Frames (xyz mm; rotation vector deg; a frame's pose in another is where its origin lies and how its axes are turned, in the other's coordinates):
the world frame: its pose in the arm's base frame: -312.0 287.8 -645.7 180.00 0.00 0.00
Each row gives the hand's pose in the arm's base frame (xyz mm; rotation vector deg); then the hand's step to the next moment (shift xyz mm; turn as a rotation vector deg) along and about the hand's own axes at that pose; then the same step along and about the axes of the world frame.
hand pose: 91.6 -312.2 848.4 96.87 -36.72 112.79
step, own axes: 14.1 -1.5 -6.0 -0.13 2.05 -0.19
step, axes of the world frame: -5.6 -5.5 -13.2 -1.40 1.49 0.25
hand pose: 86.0 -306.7 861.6 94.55 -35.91 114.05
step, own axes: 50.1 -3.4 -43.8 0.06 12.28 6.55
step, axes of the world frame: -39.5 -33.3 -42.1 -2.63 13.65 -0.61
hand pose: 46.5 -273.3 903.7 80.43 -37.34 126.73
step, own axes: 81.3 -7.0 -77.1 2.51 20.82 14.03
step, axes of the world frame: -82.1 -60.8 -46.6 -3.32 24.63 -4.34
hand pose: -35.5 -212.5 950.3 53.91 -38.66 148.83
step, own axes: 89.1 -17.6 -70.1 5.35 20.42 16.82
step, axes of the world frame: -95.2 -61.6 -17.2 -3.80 25.42 -8.23
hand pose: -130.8 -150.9 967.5 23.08 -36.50 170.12
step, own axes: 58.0 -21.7 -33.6 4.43 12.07 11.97
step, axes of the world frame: -61.0 -34.9 5.3 -2.99 15.84 -6.99
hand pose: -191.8 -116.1 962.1 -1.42 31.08 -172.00
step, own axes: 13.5 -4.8 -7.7 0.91 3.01 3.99
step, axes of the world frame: -14.1 -5.9 5.5 -0.52 4.28 -2.68
